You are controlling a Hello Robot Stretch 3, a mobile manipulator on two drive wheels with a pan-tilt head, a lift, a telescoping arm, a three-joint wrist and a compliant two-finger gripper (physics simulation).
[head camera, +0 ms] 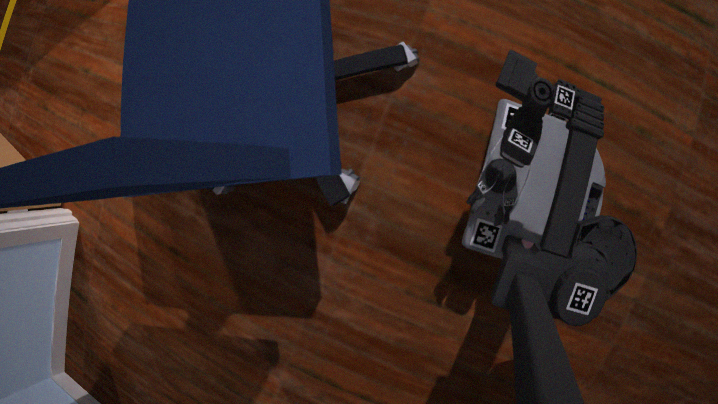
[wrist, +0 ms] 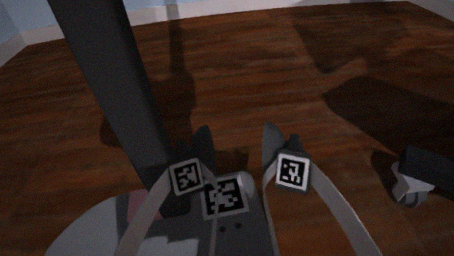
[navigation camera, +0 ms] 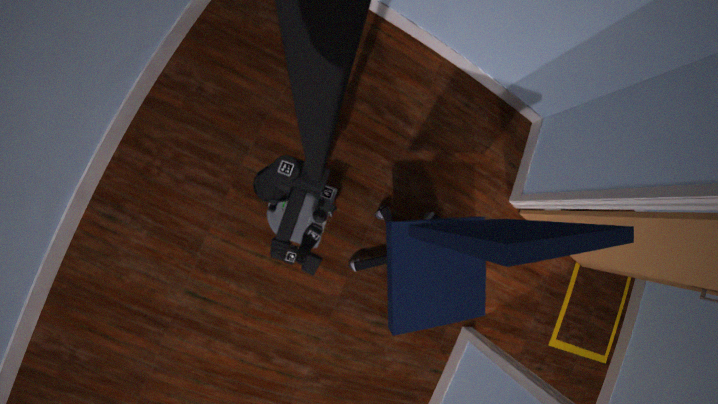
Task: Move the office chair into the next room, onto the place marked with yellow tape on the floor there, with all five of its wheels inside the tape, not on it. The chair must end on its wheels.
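Places are measured from the robot's base along level axes (x ahead, y left, z up), in millimetres.
Pixels of known places: gripper, fingertip midpoint: (head camera: 484,218) (navigation camera: 329,201); robot's base, link origin: (head camera: 500,176) (navigation camera: 318,214).
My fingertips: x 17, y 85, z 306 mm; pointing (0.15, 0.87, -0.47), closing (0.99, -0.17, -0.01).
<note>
For each thing: its top centre in the pictures, then the offset to it from my fingertips. "spot": a spot on its surface instead.
- backrest, surface spot: (head camera: 225,80) spot: dx +499, dy -118, dz +163 mm
- wall end, surface spot: (navigation camera: 474,366) spot: dx +1245, dy -709, dz -105 mm
The office chair has a blue seat and backrest (head camera: 225,80) (navigation camera: 436,281) and dark legs with pale wheels. It stands upright beside my base, near the doorway. One of its legs (wrist: 432,172) shows at the right of the wrist view. My gripper (wrist: 237,142) is partly open and empty, folded in above my base and apart from the chair. The yellow tape (head camera: 6,22) (navigation camera: 577,350) lies on the floor beyond the doorway. Part of its outline is hidden behind the door in the navigation view. Some wheels are hidden under the seat.
A tan door (navigation camera: 667,251) stands open beyond the chair, over part of the tape. A wall end (navigation camera: 474,366) borders the doorway's near side. Another white-trimmed wall corner (head camera: 67,261) (navigation camera: 522,195) borders its other side. My mast (head camera: 539,326) (navigation camera: 321,90) rises from my base.
</note>
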